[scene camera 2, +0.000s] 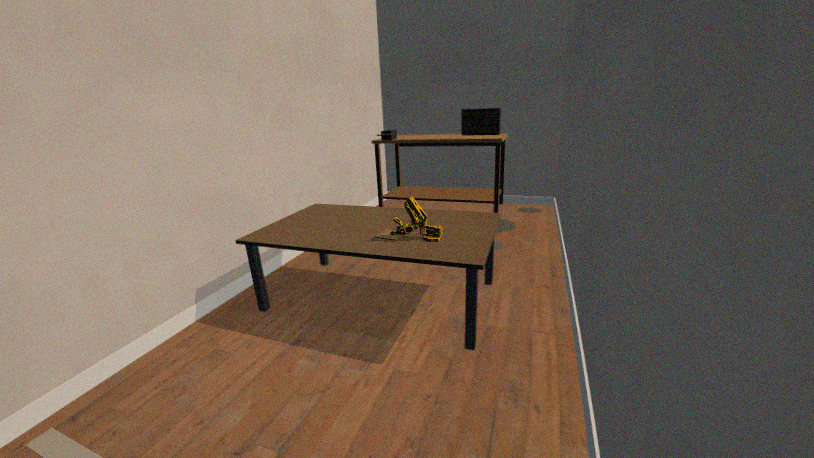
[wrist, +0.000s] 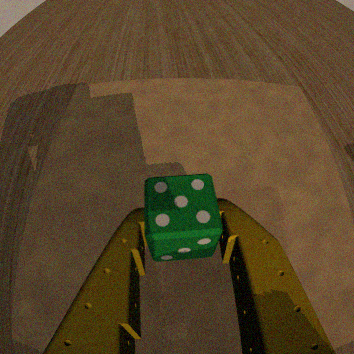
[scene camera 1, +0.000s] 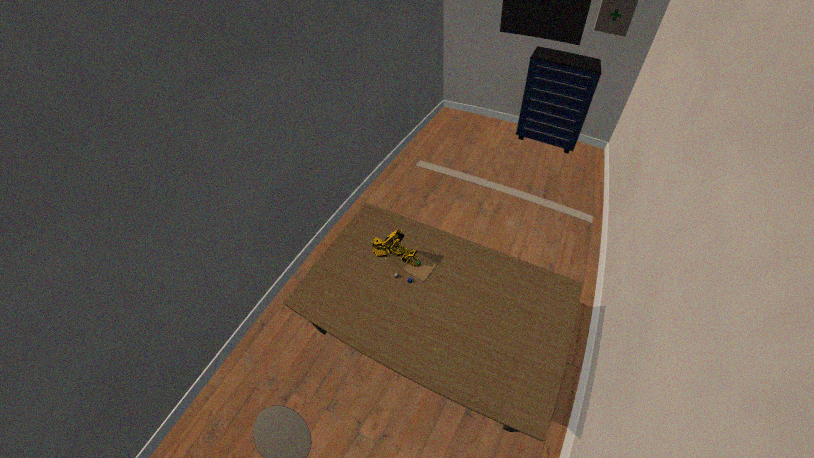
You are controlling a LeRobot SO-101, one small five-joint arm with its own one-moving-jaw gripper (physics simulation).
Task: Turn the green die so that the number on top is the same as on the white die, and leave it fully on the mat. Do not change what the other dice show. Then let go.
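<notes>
My gripper is shut on the green die, with a jaw on each of its two sides. In the wrist view the die's broad face shows five pips and the narrower face nearer the camera shows three. The die is over the mat; whether it touches it cannot be told. The white die is on the table just off the mat, its pips too small to read. The blue die stands beside the mat's near edge.
The wooden table bears the yellow arm, whose base is left of the mat in the first scene view. The arm's shadow falls over part of the mat. A workbench and a blue cabinet stand away from the table.
</notes>
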